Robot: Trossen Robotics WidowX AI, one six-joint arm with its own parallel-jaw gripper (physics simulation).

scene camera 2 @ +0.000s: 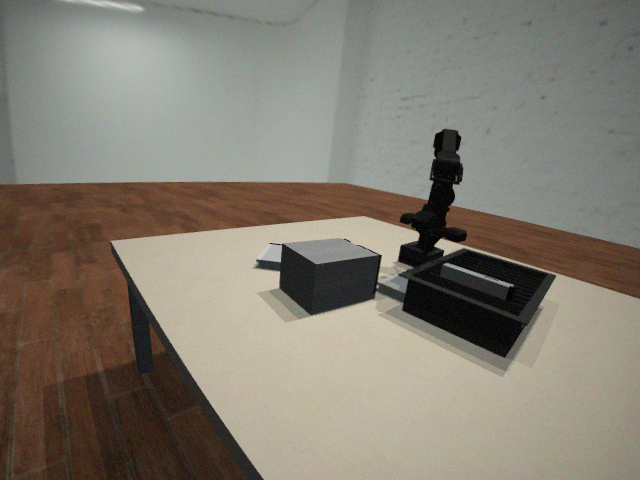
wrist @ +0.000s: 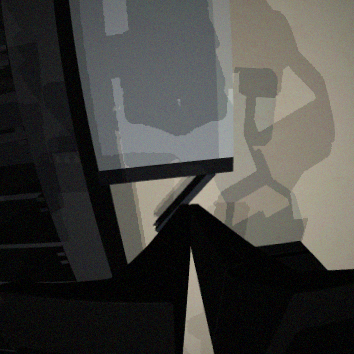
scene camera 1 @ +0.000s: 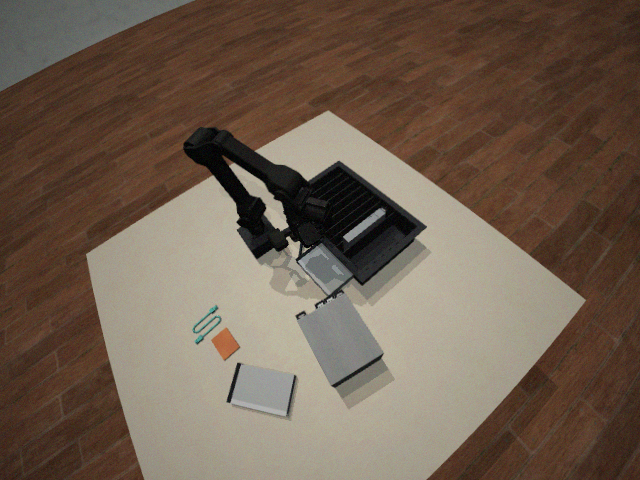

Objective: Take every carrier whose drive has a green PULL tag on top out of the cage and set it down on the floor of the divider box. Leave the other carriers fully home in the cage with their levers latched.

Observation:
My gripper [scene camera 2: 424, 254] is shut, with nothing in its grasp. On the table rests a silver flat unit [scene camera 1: 270, 391]. Also in view: a black divider box [scene camera 1: 354, 199].
My gripper shows as well in the wrist view [wrist: 188, 211] and in scene camera 1 [scene camera 1: 303, 242]. The black divider box also shows in the wrist view [wrist: 66, 230]. The wrist view misses the silver flat unit: it is out of frame.

